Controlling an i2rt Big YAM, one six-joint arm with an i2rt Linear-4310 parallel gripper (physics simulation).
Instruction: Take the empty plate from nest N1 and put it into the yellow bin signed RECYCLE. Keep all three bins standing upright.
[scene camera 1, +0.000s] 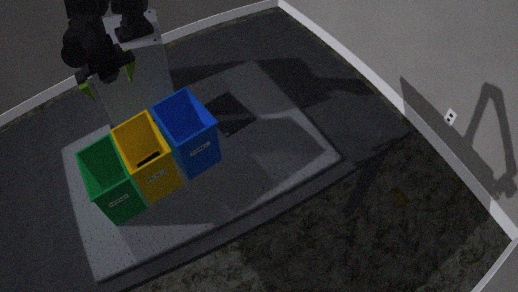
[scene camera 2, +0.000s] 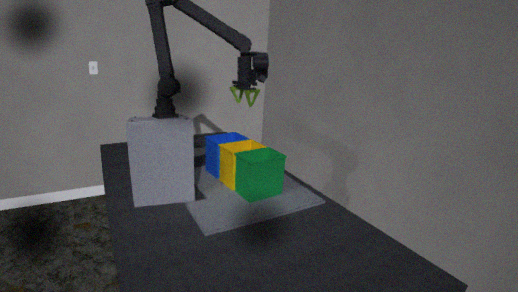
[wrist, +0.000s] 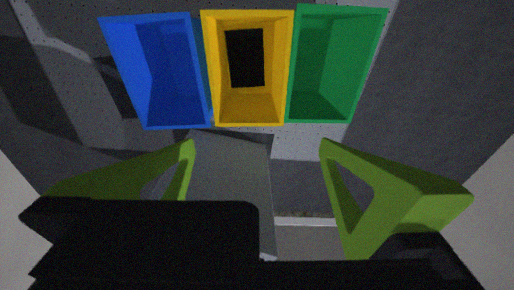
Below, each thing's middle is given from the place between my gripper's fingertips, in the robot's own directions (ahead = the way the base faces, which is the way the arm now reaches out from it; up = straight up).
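Scene:
The yellow bin (scene camera 1: 136, 139) is 280 mm below my hand, 10 mm ahead of it and 10 mm to the left of it. There's a black plate (wrist: 245, 52) too, and that's 360 mm below my hand, 10 mm ahead of it and 20 mm to the left of it. The blue bin (scene camera 1: 189, 129) is 150 mm to the left of my hand and 280 mm below it, and the green bin (scene camera 1: 109, 185) is 120 mm to the right of my hand, 20 mm ahead of it and 280 mm below it.

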